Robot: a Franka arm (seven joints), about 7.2 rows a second.
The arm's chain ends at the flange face. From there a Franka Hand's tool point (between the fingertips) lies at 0.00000 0.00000 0.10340 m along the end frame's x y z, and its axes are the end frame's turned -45 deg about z.
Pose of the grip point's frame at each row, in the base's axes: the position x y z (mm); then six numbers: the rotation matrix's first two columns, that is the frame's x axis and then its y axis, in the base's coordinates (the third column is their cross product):
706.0, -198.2, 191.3, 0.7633, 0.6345, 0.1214, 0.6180, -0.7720, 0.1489
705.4, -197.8, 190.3, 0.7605, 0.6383, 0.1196, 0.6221, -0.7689, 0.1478
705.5, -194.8, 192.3, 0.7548, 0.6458, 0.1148, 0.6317, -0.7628, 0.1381
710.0, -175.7, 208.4, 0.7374, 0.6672, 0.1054, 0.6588, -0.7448, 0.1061
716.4, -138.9, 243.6, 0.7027, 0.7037, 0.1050, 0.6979, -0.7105, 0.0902
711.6, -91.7, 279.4, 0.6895, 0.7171, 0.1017, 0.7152, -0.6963, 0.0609
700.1, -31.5, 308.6, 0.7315, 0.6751, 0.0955, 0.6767, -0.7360, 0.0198
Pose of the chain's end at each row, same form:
686.5, -194.2, 292.8, 0.9767, -0.0972, 0.1911, -0.1027, -0.9945, 0.0194
686.1, -193.9, 291.8, 0.9776, -0.0923, 0.1891, -0.0979, -0.9950, 0.0199
687.2, -191.5, 294.0, 0.9804, -0.0827, 0.1788, -0.0870, -0.9960, 0.0165
694.6, -174.8, 310.6, 0.9873, -0.0549, 0.1496, -0.0556, -0.9984, 0.0005
702.1, -139.9, 346.0, 0.9904, -0.0048, 0.1380, -0.0034, -1.0000, -0.0105
699.8, -94.9, 382.1, 0.9933, 0.0147, 0.1150, 0.0182, -0.9994, -0.0288
691.5, -36.7, 411.5, 0.9957, -0.0431, 0.0815, -0.0387, -0.9978, -0.0535

